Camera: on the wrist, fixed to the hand. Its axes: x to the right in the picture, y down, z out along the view.
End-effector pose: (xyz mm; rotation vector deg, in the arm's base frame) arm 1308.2 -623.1 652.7 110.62 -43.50 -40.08
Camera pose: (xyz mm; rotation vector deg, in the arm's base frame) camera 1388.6 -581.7 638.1 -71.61 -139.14 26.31
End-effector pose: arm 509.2 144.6 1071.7 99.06 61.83 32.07
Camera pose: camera 444.5 207.8 1057.2 -76.39 151.05 -41.17
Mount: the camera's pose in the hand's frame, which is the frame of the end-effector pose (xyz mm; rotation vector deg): 23.7 -47.1 -74.9 9.33 58.89 -164.54
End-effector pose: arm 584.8 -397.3 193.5 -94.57 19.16 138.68
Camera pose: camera 656.2 -373.4 141.3 -49.81 -55.13 -30.92
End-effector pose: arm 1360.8 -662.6 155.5 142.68 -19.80 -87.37
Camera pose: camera 1442.5 -621.2 155.3 -45.36 -110.52 -24.08
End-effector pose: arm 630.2 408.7 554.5 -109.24 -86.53 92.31
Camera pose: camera 663.4 479.8 601.7 34.90 -71.41 -34.35
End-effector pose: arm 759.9 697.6 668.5 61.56 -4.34 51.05
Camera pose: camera 780.4 762.3 607.0 -6.19 107.38 -77.13
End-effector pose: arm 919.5 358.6 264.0 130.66 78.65 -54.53
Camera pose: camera 914.6 440.0 305.8 40.81 -111.00 -11.12
